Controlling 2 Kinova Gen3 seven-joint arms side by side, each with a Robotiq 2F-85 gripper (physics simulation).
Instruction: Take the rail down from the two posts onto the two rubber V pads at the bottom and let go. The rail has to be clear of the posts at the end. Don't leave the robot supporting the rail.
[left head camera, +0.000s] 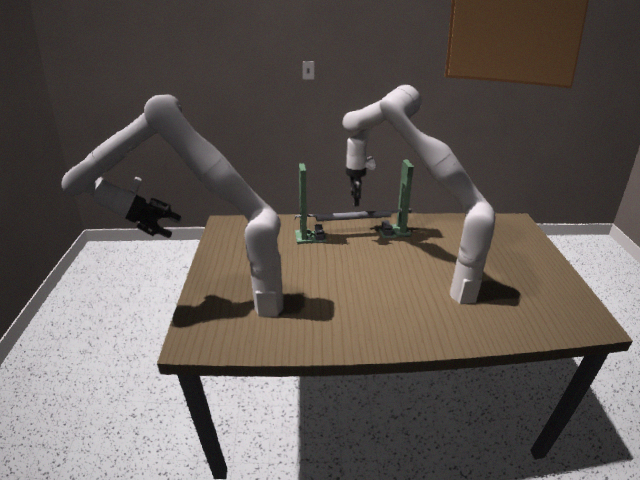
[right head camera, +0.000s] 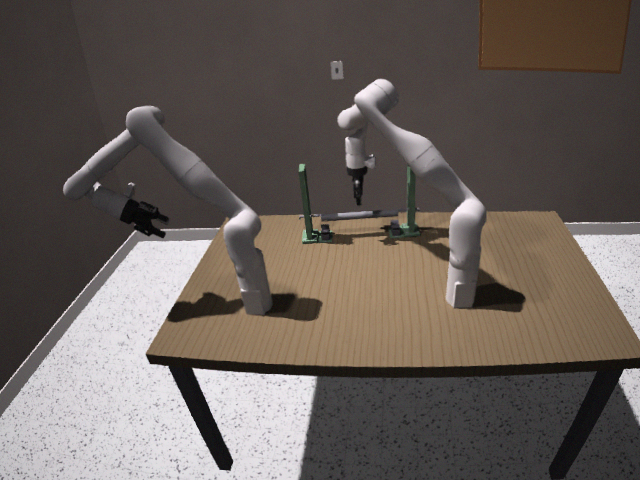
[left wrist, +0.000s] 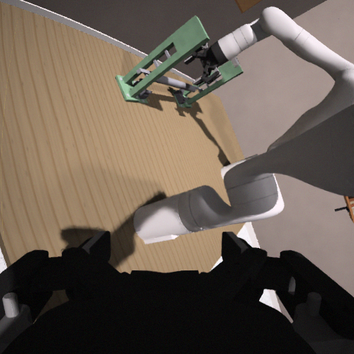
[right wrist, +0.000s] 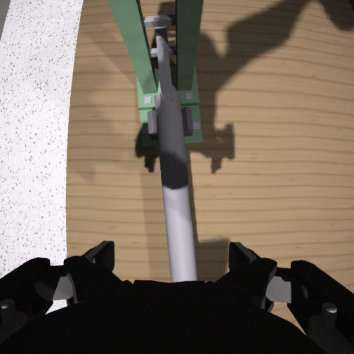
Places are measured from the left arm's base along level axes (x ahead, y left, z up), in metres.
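Where they show: left gripper, fingertip midpoint: (left head camera: 175, 228) (right head camera: 166, 229); right gripper, fingertip midpoint: (left head camera: 355, 200) (right head camera: 359, 200); left arm's base, link origin: (left head camera: 269, 307) (right head camera: 258, 305); right arm's base, link origin: (left head camera: 463, 294) (right head camera: 460, 298).
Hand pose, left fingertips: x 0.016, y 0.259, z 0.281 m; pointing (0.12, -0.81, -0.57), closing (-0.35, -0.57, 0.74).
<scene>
Things, the pixels of their top centre, and the offset from my left fingertips. Level surfaces: height alone.
- grey rail, top centre: (right head camera: 359, 212) (left head camera: 354, 212) 0.426 m ahead, 0.561 m right, 0.182 m down
- left pad, top centre: (right head camera: 325, 227) (left head camera: 319, 227) 0.411 m ahead, 0.423 m right, 0.239 m down
- right pad, top centre: (right head camera: 395, 222) (left head camera: 387, 223) 0.442 m ahead, 0.698 m right, 0.239 m down
- left post, top centre: (left head camera: 310, 166) (right head camera: 309, 166) 0.407 m ahead, 0.390 m right, 0.019 m up
- right post, top centre: (right head camera: 403, 160) (left head camera: 400, 163) 0.446 m ahead, 0.731 m right, 0.019 m up
- wooden table, surface height: 0.281 m down
The grey rail (left head camera: 354, 214) (right head camera: 361, 214) (left wrist: 172, 81) (right wrist: 178, 215) spans the two green posts, its thin ends in their slots. It sits above the dark V pads, the left pad (left head camera: 319, 233) (right head camera: 325, 233) and the right pad (left head camera: 386, 228) (right head camera: 394, 228), which stand at the feet of the left post (left head camera: 302, 201) (right head camera: 306, 198) and right post (left head camera: 406, 196) (right head camera: 410, 196). My right gripper (left head camera: 356, 202) (right head camera: 358, 201) (right wrist: 171, 254) is open, pointing down above the rail's middle. My left gripper (left head camera: 174, 225) (right head camera: 164, 227) (left wrist: 166, 243) is open and empty, far left of the posts.
The posts stand near the far edge of the wooden table (left head camera: 361, 320) (right head camera: 361, 320). My left gripper hangs beyond the table's left edge. The two white arm bases (left head camera: 266, 289) (left head camera: 467, 273) stand on the table nearer the camera. A wall lies behind.
</scene>
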